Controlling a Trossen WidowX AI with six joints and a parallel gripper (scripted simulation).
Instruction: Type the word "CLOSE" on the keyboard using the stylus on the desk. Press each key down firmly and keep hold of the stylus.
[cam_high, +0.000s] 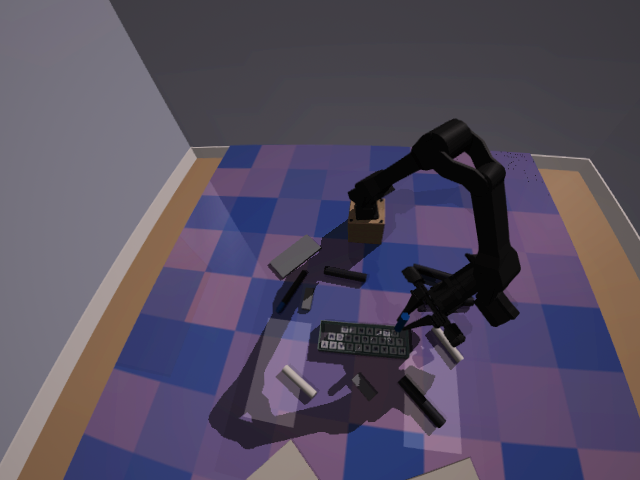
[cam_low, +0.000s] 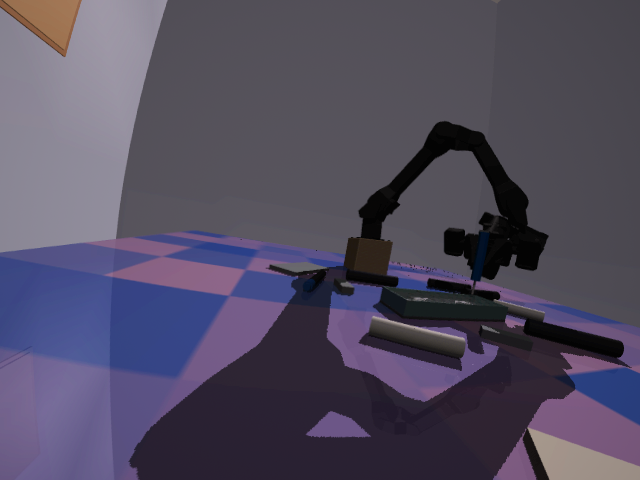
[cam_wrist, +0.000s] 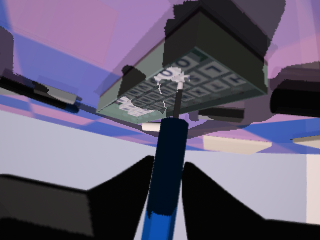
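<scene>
Now: gripper tip 1 cm above the blue stylus. Round my gripper tip: grey slab: 24 cm behind, 27 cm to the right, 8 cm below; then small grey block: 12 cm ahead, 8 cm to the right, 8 cm below; then blue-tipped pen: 10 cm behind, 29 cm to the right, 8 cm below.
</scene>
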